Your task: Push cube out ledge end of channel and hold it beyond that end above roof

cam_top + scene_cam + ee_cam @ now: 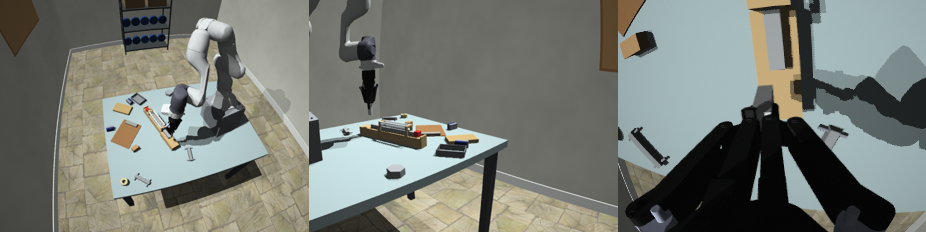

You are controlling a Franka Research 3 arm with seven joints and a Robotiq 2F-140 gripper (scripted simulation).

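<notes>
Right now my hand is 30 cm to the left of the red cube, 14 cm short of it and 9 cm above it. The rest, counted from my hand: small wooden block 26 cm ahead, 13 cm below, 2 cm to the left; then wooden channel 18 cm to the right, 9 cm below, 7 cm ahead; then tan board 37 cm to the right, 35 cm ahead, 14 cm below.
</notes>
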